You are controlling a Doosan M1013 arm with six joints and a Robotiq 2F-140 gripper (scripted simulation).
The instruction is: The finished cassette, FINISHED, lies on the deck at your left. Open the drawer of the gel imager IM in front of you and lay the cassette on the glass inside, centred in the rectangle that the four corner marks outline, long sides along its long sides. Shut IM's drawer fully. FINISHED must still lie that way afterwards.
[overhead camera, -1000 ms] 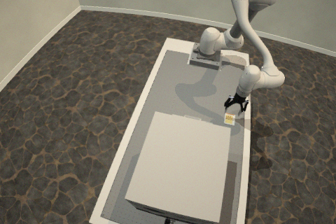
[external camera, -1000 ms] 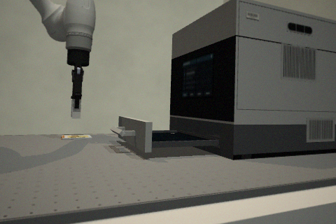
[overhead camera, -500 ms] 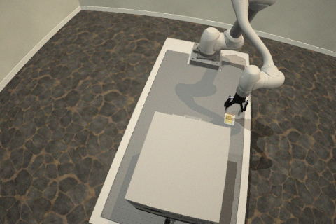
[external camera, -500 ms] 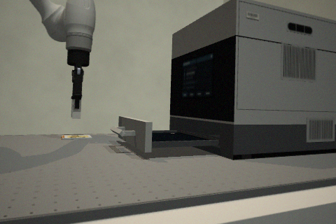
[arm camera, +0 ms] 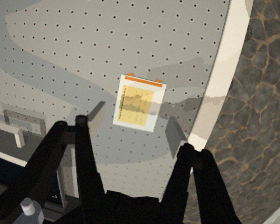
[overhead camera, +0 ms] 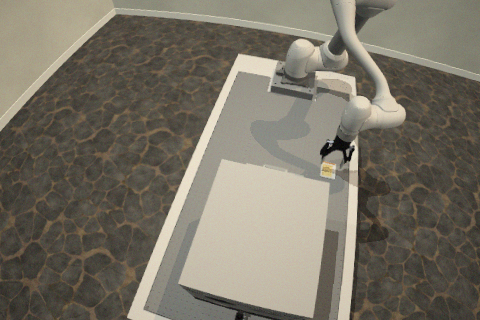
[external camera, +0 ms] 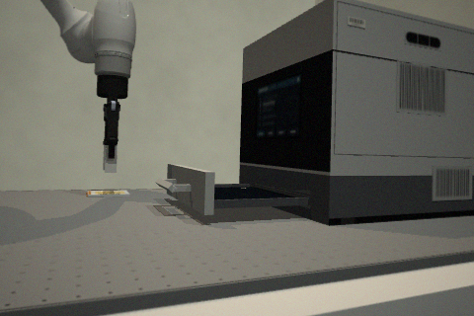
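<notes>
Right now the cassette FINISHED is 8 cm below my hand and 1 cm behind it.
</notes>
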